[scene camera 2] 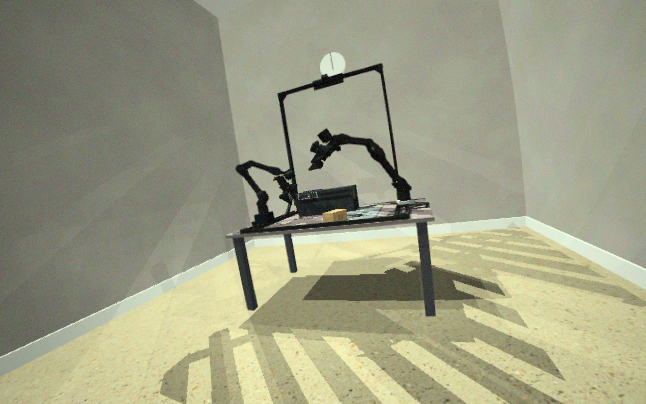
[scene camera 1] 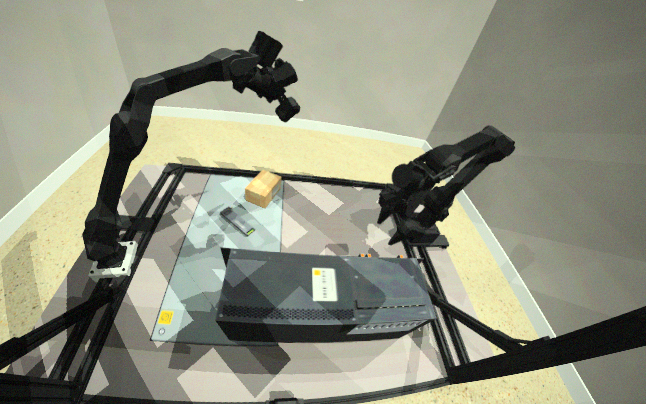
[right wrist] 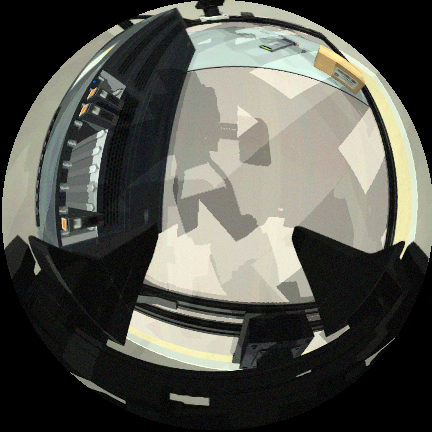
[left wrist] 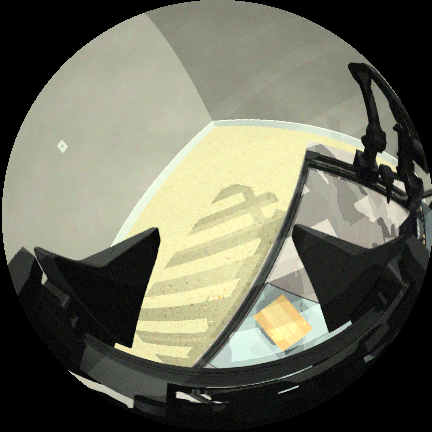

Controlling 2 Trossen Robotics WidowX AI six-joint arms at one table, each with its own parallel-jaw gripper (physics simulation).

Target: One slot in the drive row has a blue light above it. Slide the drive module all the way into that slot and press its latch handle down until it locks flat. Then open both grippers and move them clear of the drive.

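Places are measured from the left arm's base along level axes (x ahead, y left, z up), in metres.
Where they show: left gripper, fingertip midpoint: (scene camera 2: 309, 166) (left wrist: 228, 232); right gripper, fingertip midpoint: (scene camera 2: 294, 202) (scene camera 1: 383, 233) (right wrist: 227, 231) (left wrist: 397, 205); left arm's base at its link origin: (scene camera 2: 405, 200) (scene camera 1: 112, 257); right arm's base at its link origin: (scene camera 2: 263, 213) (scene camera 1: 424, 222) (right wrist: 274, 357) (left wrist: 367, 159).
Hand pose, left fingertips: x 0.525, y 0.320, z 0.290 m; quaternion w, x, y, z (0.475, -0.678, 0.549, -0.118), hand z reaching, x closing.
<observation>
Things, the pixels of their top centre, and the offset from my left fingertips. "*": a spot on its surface instead. Level surfaces: height alone.
- drive module at its top centre: (right wrist: 281, 43) (scene camera 1: 238, 218) 0.178 m back, 0.194 m right, 0.317 m down
- pale mat at its surface level: 0.327 m down
- dark drive chassis at its top centre: (right wrist: 81, 76) (scene camera 1: 335, 286) (scene camera 2: 325, 189) 0.012 m ahead, 0.531 m right, 0.153 m down
- open slot at a spot on its surface: (right wrist: 114, 83) * 0.073 m ahead, 0.469 m right, 0.184 m down
- light wooden-looking box at its top centre: (left wrist: 283, 323) (scene camera 1: 263, 182) (scene camera 2: 334, 211) 0.084 m back, 0.076 m right, 0.267 m down
- orange-latched drive at its top centre: (right wrist: 43, 156) (scene camera 1: 388, 283) (scene camera 2: 310, 190) 0.129 m ahead, 0.551 m right, 0.147 m down
The drive module (scene camera 1: 238, 221) (right wrist: 280, 46), grey with a green-yellow mark at one end, lies flat on the pale mat (scene camera 1: 187, 295) (right wrist: 220, 57). The dark drive chassis (scene camera 1: 270, 280) (scene camera 2: 327, 200) (right wrist: 142, 100) stands beside it. In the right wrist view a small blue light (right wrist: 94, 81) shows at the far end of the row, by an open slot (right wrist: 114, 83) next to two seated drives with orange latches. My left gripper (scene camera 1: 287, 109) (scene camera 2: 315, 165) (left wrist: 228, 232) is open and empty, high above the table. My right gripper (scene camera 1: 386, 231) (right wrist: 227, 231) is open and empty, low beside the chassis front.
A light wooden-looking box (scene camera 1: 261, 190) (scene camera 2: 334, 215) (left wrist: 282, 321) (right wrist: 340, 70) stands on the mat near the module. Black frame rails (scene camera 1: 325, 179) run along the table edges. Another orange-latched drive (right wrist: 80, 221) sits at the row's near end.
</observation>
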